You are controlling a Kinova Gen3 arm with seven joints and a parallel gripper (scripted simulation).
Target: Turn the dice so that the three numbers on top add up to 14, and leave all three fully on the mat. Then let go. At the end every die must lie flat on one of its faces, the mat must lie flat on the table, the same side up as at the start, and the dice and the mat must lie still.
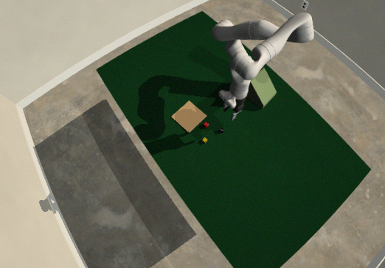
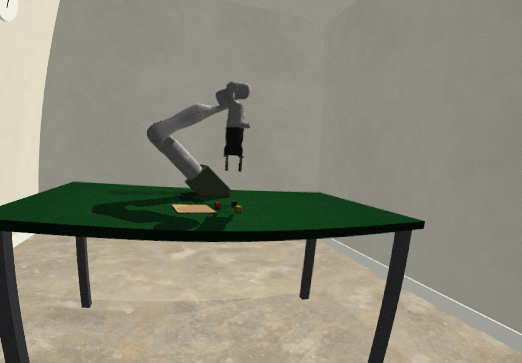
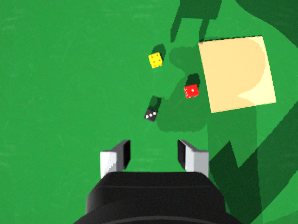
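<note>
My gripper is now 40 mm short of the black die and 150 mm above it. Round my hand: yellow die (140 mm ahead, 10 mm to the right, 150 mm below); then tan mat (120 mm ahead, 170 mm to the right, 160 mm below); then red die (80 mm ahead, 70 mm to the right, 150 mm below).
</note>
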